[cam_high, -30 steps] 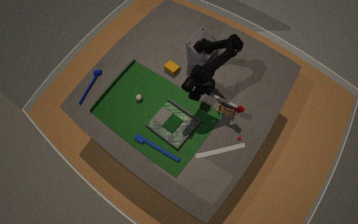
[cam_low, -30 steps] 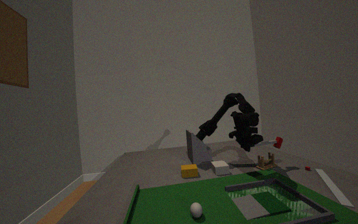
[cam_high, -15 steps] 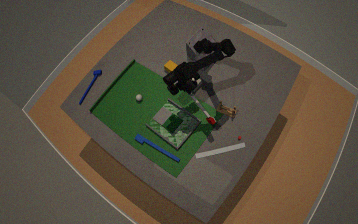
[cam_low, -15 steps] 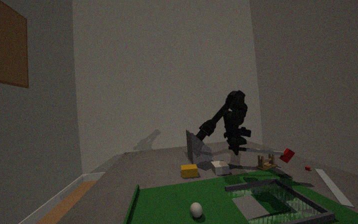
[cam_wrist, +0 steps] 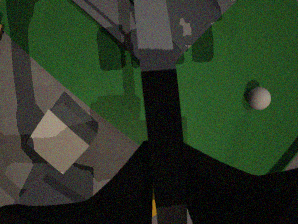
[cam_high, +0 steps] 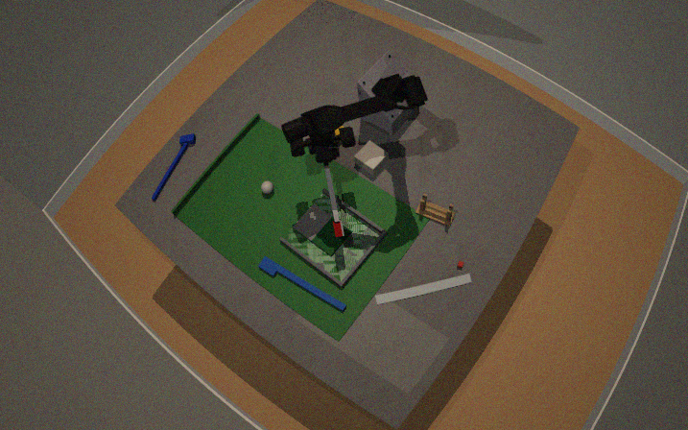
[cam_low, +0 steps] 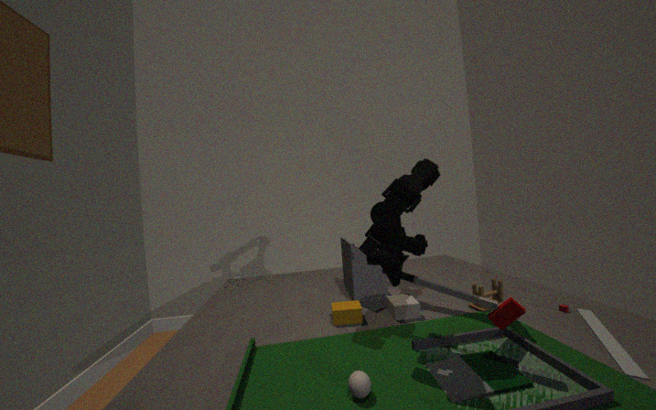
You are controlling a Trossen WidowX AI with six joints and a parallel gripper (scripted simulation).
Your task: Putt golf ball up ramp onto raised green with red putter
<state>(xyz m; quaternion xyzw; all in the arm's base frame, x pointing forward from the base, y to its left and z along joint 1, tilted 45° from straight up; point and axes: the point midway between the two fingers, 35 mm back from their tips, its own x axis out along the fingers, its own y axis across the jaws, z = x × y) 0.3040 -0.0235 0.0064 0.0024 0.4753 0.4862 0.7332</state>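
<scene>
Now: the yellow block 15 cm behind my gripper tip, 10 cm to the right of it and 12 cm below it. Round my gripper tip: green mat 17 cm ahead, 3 cm to the right, 14 cm below; red putter 8 cm ahead, 9 cm to the left; white block 13 cm behind, 8 cm to the left, 12 cm below.
</scene>
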